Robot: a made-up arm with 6 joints. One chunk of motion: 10 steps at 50 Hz.
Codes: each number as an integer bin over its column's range. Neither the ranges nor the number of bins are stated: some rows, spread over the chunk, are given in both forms.
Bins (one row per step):
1: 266 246 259 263 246 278
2: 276 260 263 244 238 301
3: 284 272 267 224 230 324
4: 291 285 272 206 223 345
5: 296 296 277 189 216 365
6: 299 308 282 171 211 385
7: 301 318 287 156 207 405
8: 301 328 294 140 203 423
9: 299 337 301 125 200 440
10: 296 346 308 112 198 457
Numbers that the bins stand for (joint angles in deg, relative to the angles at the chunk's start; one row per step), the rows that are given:
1: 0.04 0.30 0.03 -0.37 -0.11 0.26
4: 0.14 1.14 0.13 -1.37 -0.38 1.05
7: 0.18 1.85 0.25 -2.25 -0.57 1.76
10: 0.16 2.45 0.41 -3.03 -0.68 2.37
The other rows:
2: 0.08 0.60 0.06 -0.70 -0.21 0.53
3: 0.11 0.86 0.09 -1.05 -0.30 0.80
5: 0.16 1.37 0.17 -1.67 -0.46 1.29
6: 0.17 1.63 0.21 -1.99 -0.52 1.52
8: 0.18 2.06 0.30 -2.53 -0.62 1.97
9: 0.17 2.25 0.36 -2.80 -0.65 2.17

